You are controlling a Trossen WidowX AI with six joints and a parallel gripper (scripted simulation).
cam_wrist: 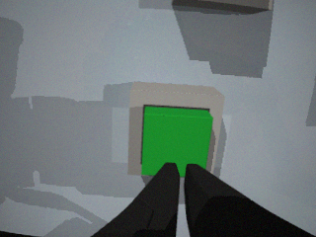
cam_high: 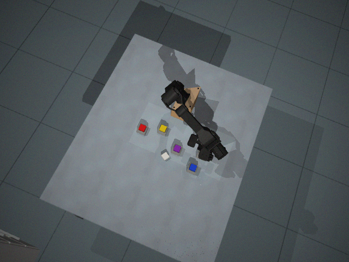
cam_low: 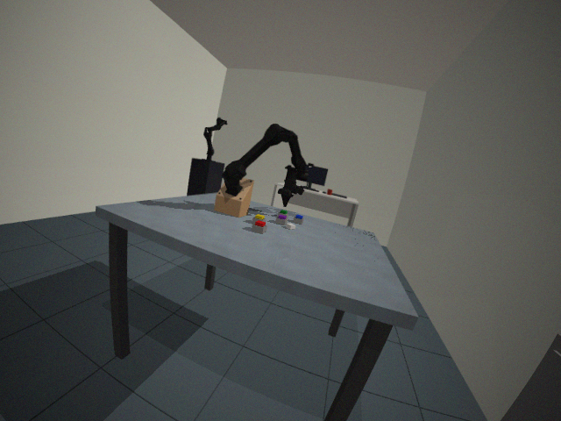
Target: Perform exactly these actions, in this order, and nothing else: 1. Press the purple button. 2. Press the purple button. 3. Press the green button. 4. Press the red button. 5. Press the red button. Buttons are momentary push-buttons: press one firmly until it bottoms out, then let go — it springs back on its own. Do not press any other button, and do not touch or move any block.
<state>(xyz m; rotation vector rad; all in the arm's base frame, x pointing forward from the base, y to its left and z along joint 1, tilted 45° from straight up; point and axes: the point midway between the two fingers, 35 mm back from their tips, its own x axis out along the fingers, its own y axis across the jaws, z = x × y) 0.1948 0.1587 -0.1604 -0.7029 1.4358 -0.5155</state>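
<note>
Now: the green button 3 cm below my gripper tip. Round my gripper tip: small white block: 11 cm ahead, 17 cm to the right, 5 cm below; then blue button: 10 cm ahead, 1 cm to the right, 3 cm below; then purple button: 4 cm ahead, 13 cm to the right, 3 cm below.
</note>
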